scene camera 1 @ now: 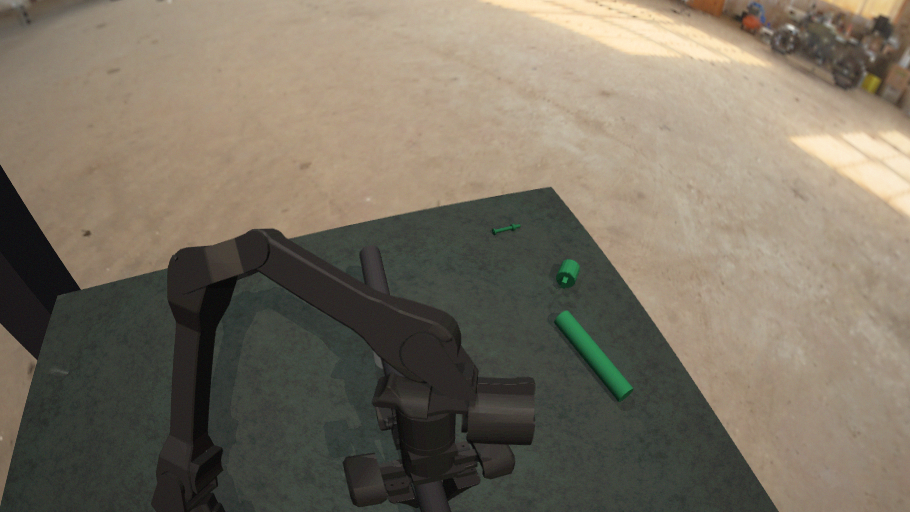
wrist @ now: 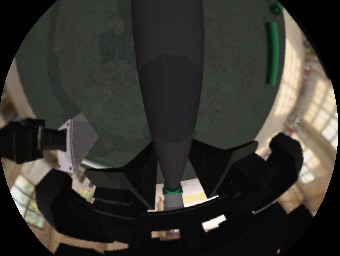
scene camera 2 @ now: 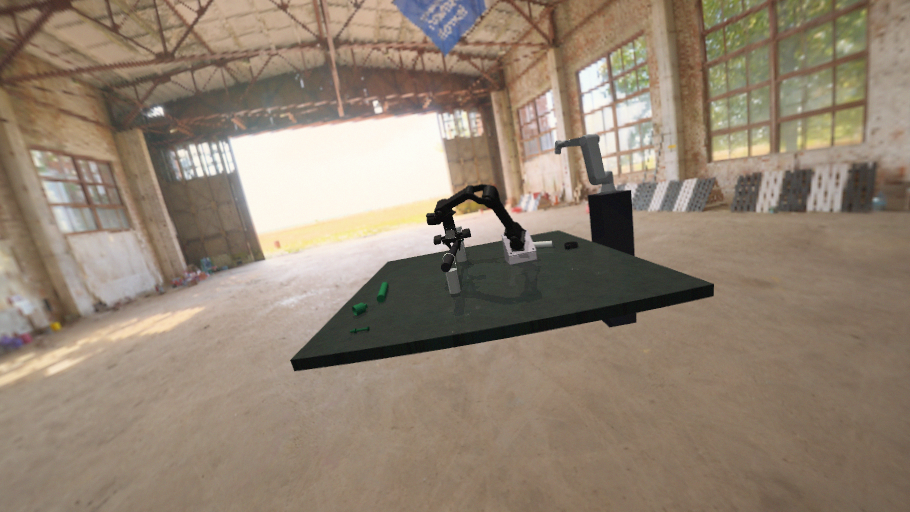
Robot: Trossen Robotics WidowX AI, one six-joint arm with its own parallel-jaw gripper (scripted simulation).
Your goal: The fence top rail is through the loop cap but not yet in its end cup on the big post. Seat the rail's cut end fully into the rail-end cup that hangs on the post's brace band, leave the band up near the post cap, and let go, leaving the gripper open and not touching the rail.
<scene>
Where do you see a green cylinder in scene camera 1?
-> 606, 371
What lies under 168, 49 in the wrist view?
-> A dark grey top rail.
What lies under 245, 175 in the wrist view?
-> The gripper.
</scene>
